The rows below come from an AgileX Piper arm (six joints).
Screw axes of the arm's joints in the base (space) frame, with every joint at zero. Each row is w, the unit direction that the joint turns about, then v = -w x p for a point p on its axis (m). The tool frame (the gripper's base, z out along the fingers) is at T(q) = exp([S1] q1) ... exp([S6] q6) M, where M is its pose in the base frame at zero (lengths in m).
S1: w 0 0 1 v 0 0 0
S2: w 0 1 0 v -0.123 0 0
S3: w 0 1 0 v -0.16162 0 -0.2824
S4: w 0.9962 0 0.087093 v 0 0.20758 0
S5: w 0 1 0 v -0.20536 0 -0.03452
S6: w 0.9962 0 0.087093 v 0 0.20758 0
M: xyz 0.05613 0 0.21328 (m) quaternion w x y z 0.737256 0 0.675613 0
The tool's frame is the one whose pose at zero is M.
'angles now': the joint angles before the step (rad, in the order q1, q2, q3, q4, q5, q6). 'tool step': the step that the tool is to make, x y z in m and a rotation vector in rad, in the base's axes. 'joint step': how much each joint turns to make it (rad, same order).
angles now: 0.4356 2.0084 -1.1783 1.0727 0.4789 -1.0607
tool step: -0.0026 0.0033 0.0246 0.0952 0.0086 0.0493
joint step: -0.0119 -0.0430 -0.0206 0.0608 0.1082 -0.0376
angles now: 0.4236 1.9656 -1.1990 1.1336 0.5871 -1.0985
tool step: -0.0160 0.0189 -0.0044 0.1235 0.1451 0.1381
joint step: 0.0217 0.0374 -0.0138 0.0893 0.2063 -0.0388
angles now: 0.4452 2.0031 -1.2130 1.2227 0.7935 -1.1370
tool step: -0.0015 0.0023 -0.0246 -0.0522 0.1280 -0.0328
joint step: 0.0090 0.0605 -0.0056 -0.0504 0.0067 0.1211
